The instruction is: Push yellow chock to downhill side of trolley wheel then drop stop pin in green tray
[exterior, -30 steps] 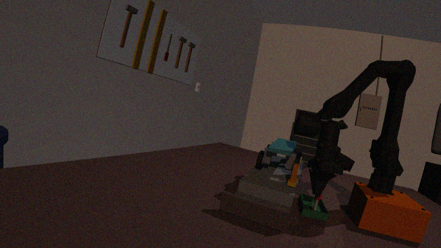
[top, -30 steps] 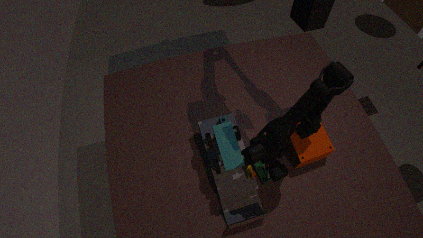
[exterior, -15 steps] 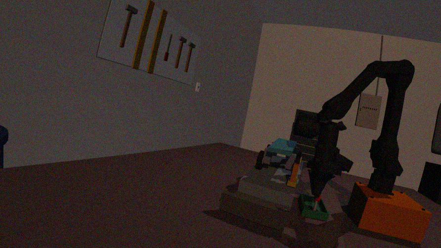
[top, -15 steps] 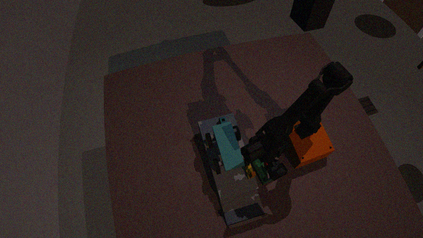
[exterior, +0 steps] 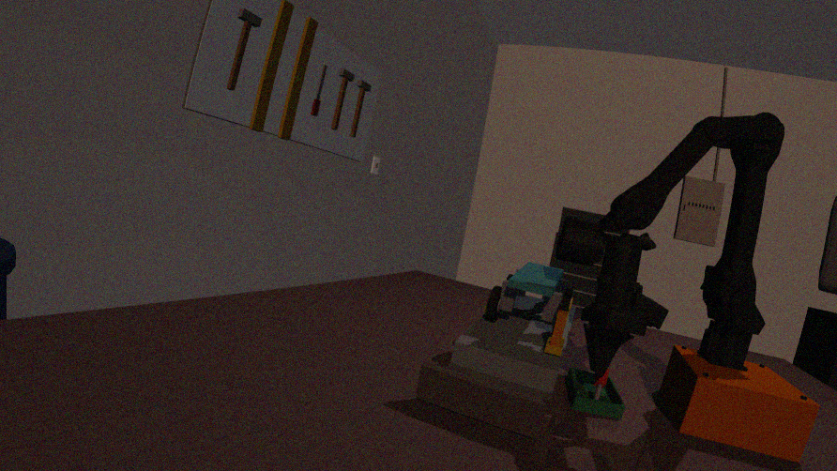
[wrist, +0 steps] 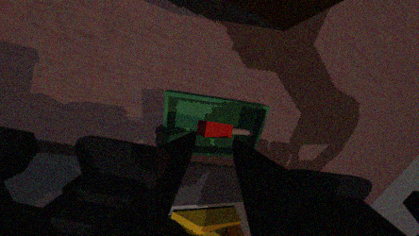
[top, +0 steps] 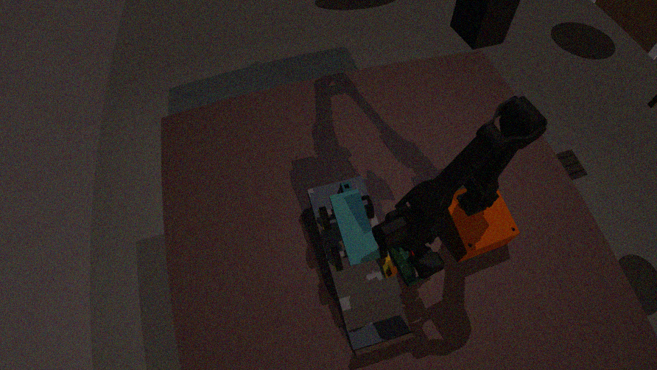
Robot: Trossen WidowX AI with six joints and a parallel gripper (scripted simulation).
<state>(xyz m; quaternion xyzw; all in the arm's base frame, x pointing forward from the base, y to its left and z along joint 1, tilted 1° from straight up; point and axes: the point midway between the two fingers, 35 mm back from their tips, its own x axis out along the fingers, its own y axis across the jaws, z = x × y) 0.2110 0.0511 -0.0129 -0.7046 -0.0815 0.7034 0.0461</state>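
Now: gripper tip 10 mm past the red-headed stop pin, 20 mm to the right of it and 10 mm above it. Round my gripper tip: grey ramp: 120 mm ahead, 90 mm to the right, 10 mm above; then yellow chock: 70 mm ahead, 10 mm to the left, 50 mm above; then green tray: 40 mm below.
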